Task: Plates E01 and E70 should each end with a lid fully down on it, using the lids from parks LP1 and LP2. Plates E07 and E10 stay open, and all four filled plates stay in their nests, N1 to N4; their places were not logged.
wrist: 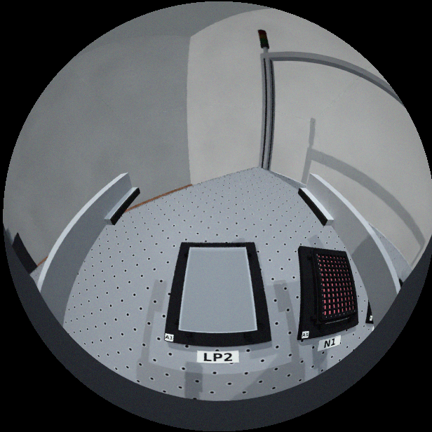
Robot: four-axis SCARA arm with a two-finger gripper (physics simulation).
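My gripper (218, 176) is open and empty, its two black-padded fingers wide apart above the table. A pale translucent lid (218, 290) lies flat in the black frame of park LP2 (173, 300), in the lower middle of the wrist view, below and between the fingers. To its right, a black plate (336, 285) with reddish-pink wells sits without a lid in nest N1 (307, 295). No plate code is readable. Park LP1 and nests N2, N3 and N4 cannot be made out in this view.
The perforated grey table (220, 220) stretches back to the walls. A dark post (267, 115) with a signal light (263, 39) stands at the back corner. Part of another black holder (370, 312) shows at the right edge, partly behind the right finger.
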